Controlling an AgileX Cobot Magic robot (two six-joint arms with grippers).
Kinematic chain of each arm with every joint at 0, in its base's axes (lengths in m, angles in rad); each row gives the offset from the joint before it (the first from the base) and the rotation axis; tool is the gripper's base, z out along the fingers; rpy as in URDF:
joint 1: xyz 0 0 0.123 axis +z
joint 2: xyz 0 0 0 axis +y
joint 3: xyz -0.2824 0 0.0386 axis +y
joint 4: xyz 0.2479 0 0.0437 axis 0.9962 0 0.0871
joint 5: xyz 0 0 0 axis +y
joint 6: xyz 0.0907 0 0.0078 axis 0.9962 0 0.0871
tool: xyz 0 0 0 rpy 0 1.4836 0
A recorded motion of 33 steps. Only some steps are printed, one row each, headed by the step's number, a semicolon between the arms.
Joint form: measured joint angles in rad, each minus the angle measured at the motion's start. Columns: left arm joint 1, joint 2, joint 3, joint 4, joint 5, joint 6; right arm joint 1, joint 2, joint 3, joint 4, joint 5, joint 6.
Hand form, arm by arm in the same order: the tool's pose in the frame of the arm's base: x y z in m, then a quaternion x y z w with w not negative. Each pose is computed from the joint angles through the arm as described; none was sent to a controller.
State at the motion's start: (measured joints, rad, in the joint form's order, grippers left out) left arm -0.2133 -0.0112 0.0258 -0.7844 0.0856 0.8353; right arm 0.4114 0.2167 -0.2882 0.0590 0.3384 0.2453
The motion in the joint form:
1: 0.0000 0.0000 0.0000 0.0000 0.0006 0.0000; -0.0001 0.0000 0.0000 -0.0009 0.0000 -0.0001
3: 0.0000 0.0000 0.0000 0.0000 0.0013 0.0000; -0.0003 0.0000 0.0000 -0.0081 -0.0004 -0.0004
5: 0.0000 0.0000 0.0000 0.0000 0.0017 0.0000; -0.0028 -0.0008 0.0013 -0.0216 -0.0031 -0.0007
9: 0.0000 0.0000 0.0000 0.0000 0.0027 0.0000; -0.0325 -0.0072 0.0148 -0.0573 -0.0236 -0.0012
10: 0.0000 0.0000 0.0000 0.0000 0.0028 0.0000; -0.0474 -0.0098 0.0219 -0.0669 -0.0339 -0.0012
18: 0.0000 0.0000 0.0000 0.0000 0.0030 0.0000; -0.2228 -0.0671 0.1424 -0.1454 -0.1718 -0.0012
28: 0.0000 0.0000 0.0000 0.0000 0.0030 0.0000; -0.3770 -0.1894 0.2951 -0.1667 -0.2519 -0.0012
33: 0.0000 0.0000 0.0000 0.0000 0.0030 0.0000; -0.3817 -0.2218 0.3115 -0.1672 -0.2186 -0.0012
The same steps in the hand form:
1: 0.0541 -0.0175 0.1995 0.11465 0.69362 -0.07832 0.70683; 0.0600 0.0281 0.2664 -0.04886 0.76597 0.23013 0.59829
3: 0.0541 -0.0175 0.1994 0.11485 0.69377 -0.07847 0.70664; 0.0601 0.0279 0.2664 -0.05072 0.76576 0.22712 0.59955
5: 0.0541 -0.0175 0.1994 0.11497 0.69385 -0.07856 0.70653; 0.0603 0.0273 0.2662 -0.05324 0.76495 0.22107 0.60262
9: 0.0540 -0.0176 0.1993 0.11525 0.69406 -0.07877 0.70625; 0.0615 0.0245 0.2640 -0.05091 0.76085 0.19896 0.61557
10: 0.0540 -0.0176 0.1993 0.11528 0.69408 -0.07880 0.70622; 0.0620 0.0234 0.2627 -0.04767 0.75918 0.19115 0.62036
18: 0.0540 -0.0176 0.1993 0.11534 0.69412 -0.07884 0.70617; 0.0644 0.0109 0.2384 -0.00608 0.73567 0.11190 0.66801
28: 0.0540 -0.0176 0.1993 0.11534 0.69412 -0.07884 0.70617; 0.0590 0.0012 0.2014 0.04000 0.71756 0.05612 0.69307
33: 0.0540 -0.0176 0.1993 0.11534 0.69412 -0.07884 0.70617; 0.0570 0.0005 0.1947 0.04318 0.72331 0.05260 0.68716

